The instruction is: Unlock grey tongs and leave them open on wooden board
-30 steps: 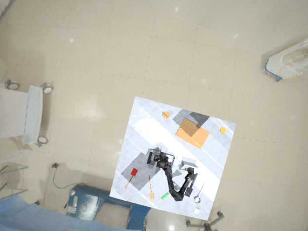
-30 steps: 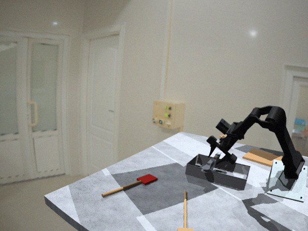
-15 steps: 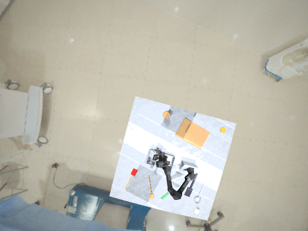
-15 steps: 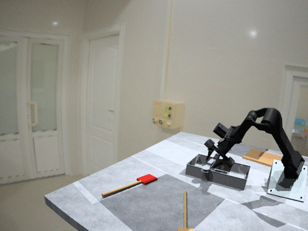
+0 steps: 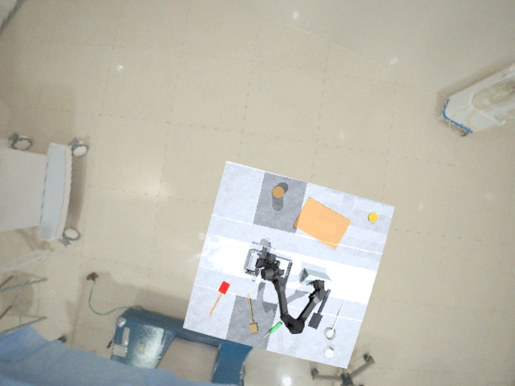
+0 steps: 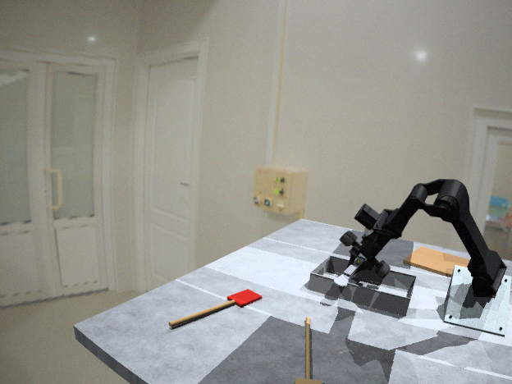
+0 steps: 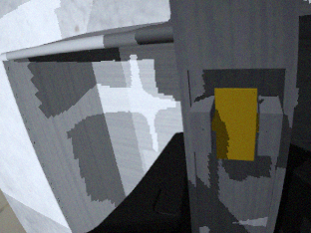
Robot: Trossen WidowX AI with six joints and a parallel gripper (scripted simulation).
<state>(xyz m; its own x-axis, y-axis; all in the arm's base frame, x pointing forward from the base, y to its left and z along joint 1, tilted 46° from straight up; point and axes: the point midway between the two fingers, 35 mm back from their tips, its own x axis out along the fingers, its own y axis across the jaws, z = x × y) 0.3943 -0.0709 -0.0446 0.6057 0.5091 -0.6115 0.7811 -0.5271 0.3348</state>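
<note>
Now: gripper tip 6 cm past the grey roasting tin and 5 cm to the right of it. Also, from my gripper tip: cork-lidded jar (49 cm to the right, 4 cm behind); then red spatula (33 cm to the left, 27 cm ahead, 3 cm below); then yellow lock piece (3 cm above, 2 cm to the right, 2 cm behind).
</note>
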